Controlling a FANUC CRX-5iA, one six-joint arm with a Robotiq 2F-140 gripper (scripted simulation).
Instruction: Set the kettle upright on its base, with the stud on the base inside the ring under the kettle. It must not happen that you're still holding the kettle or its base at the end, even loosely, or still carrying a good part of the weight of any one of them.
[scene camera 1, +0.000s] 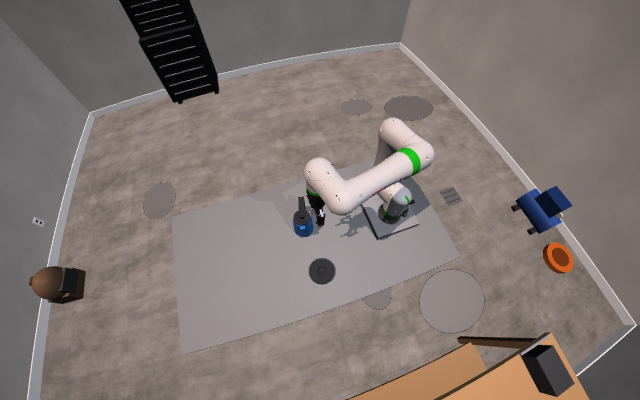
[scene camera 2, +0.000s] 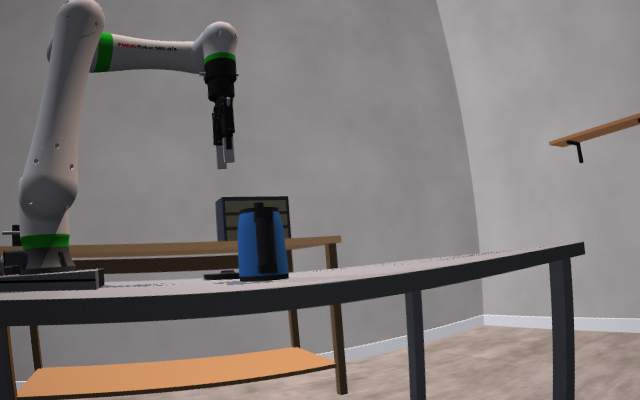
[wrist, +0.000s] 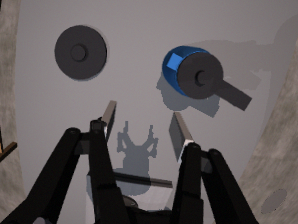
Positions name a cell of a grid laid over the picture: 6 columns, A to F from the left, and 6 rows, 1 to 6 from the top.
In view: my gripper (scene camera 2: C3), a blue kettle (scene camera 2: C4) and a round black base (wrist: B2).
The blue kettle also shows in the wrist view (wrist: D2). My gripper shows as well in the wrist view (wrist: C4).
